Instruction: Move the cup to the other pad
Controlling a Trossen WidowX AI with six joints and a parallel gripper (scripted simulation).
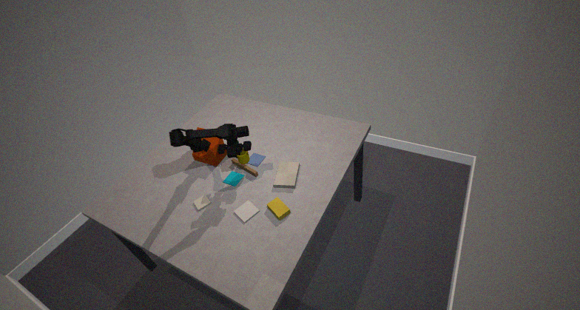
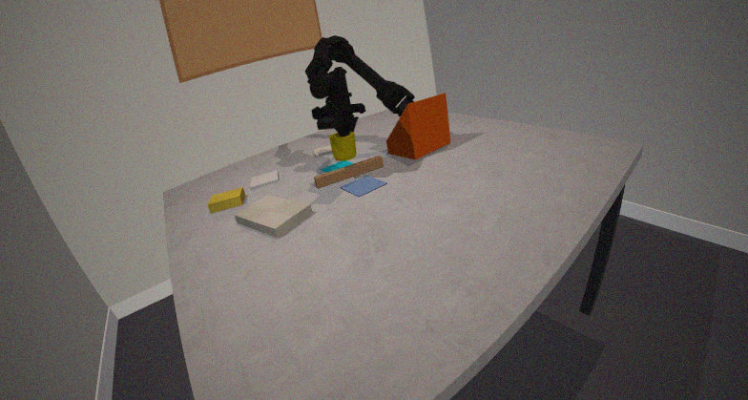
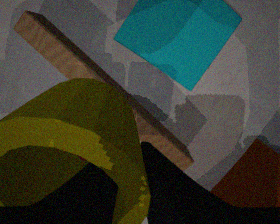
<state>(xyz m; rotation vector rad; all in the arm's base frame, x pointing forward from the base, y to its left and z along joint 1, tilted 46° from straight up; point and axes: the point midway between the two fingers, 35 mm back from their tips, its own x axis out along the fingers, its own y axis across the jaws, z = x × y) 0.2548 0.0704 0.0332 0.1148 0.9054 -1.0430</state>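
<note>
Right now my gripper tip is 100 mm above the teal pad, 90 mm to the left of it and 10 mm short of it. Round my gripper tip: blue pad 100 mm to the left, 100 mm below, 20 mm ahead; yellow-olive cup 20 mm to the left, 20 mm ahead; wooden bar 90 mm below, 20 mm ahead, 10 mm to the left.
</note>
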